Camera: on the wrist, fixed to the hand. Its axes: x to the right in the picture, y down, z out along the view.
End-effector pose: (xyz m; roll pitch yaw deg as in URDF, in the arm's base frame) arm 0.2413 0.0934 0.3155 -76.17 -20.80 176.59
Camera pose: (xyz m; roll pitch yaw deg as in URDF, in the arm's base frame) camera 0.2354 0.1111 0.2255 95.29 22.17 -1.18
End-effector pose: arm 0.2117 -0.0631 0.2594 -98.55 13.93 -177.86
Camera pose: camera 0.2523 -0.0126 0.1943 116.25 -13.43 4.65
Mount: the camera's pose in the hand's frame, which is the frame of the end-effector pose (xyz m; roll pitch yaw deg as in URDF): -0.0255 0.0799 -0.0375 18.28 2.34 179.15
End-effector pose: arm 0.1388 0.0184 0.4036 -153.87 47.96 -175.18
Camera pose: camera 0.1495 0.1079 0.4215 170.08 -49.65 7.59
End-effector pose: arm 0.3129 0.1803 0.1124 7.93 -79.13 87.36
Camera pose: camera 0.2296 0.2050 0.0824 2.80 81.25 -100.32
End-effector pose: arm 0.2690 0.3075 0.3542 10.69 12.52 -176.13
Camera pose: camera 0.3044 0.2242 0.3382 7.86 -10.38 2.58
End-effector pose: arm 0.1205 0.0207 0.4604 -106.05 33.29 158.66
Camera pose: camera 0.1955 0.0538 0.4189 122.72 -33.09 -18.38
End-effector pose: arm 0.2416 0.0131 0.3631 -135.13 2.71 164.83
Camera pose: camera 0.2893 0.0863 0.3345 153.30 -3.77 -12.91
